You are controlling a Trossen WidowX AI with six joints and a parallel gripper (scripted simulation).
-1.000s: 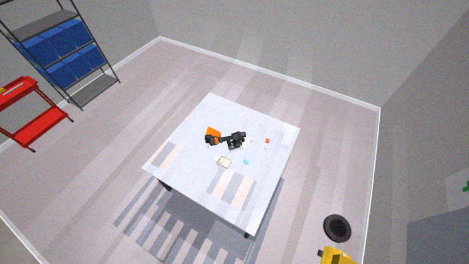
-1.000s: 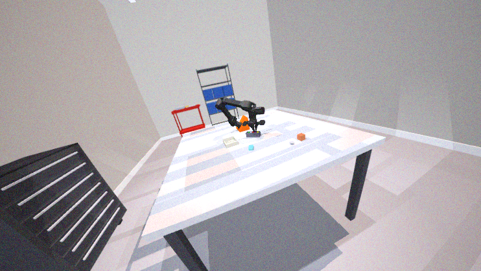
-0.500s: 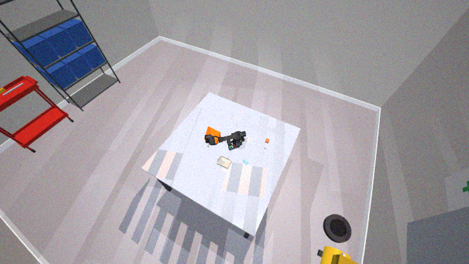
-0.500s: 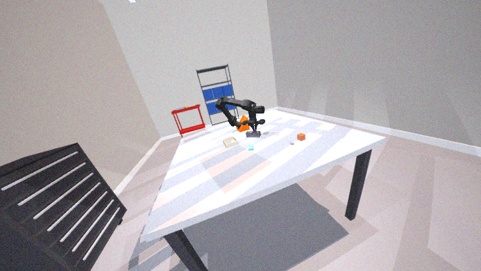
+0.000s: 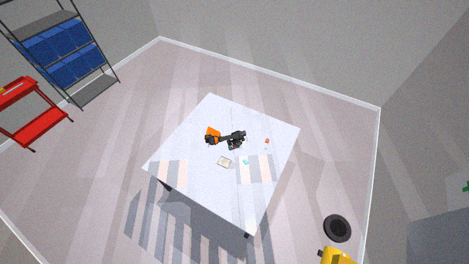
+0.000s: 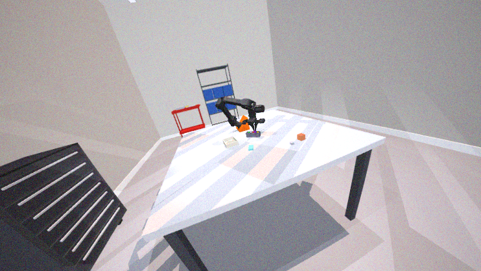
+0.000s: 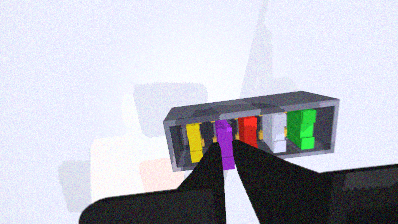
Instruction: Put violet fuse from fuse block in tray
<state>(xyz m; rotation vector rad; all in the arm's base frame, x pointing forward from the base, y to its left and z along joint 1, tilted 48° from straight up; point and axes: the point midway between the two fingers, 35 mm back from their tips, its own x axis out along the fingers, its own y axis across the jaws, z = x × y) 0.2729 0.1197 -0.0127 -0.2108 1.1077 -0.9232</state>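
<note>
Right now the yellow fuse is 10 mm ahead of my gripper tip, 20 mm to the left of it and 20 mm below it. From my gripper tip the other things lie so: red fuse 10 mm behind, 20 mm to the right, 20 mm below; violet fuse 10 mm below; white fuse 20 mm behind, 30 mm to the right, 20 mm below.
</note>
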